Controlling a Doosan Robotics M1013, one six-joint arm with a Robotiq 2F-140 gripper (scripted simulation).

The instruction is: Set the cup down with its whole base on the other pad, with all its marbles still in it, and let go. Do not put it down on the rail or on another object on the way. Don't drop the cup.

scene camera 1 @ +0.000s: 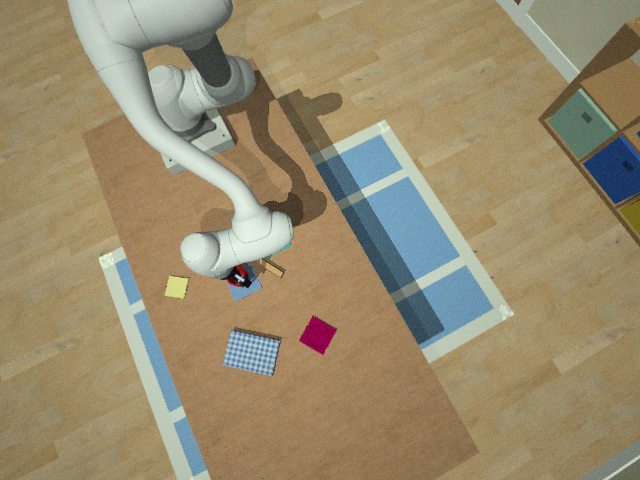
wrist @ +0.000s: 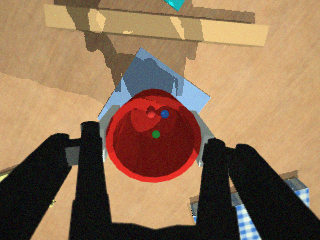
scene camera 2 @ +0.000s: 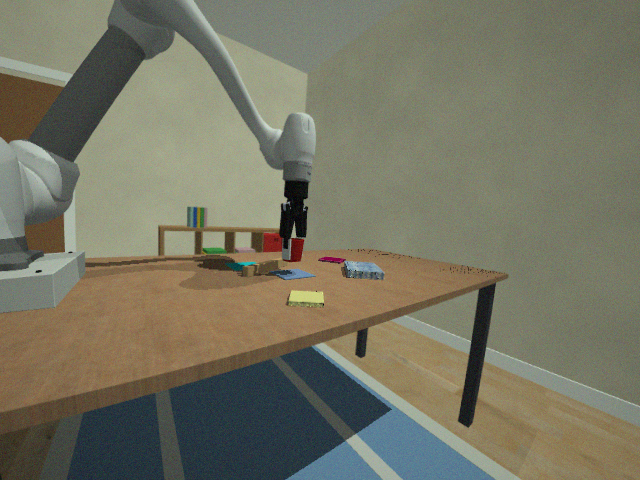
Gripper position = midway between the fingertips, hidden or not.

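The gripper (scene camera 2: pixel 292 257) is visible. It (wrist: pixel 153 119) also appears together with a red cup (wrist: pixel 131 147) and a wooden rail (wrist: pixel 146 26).
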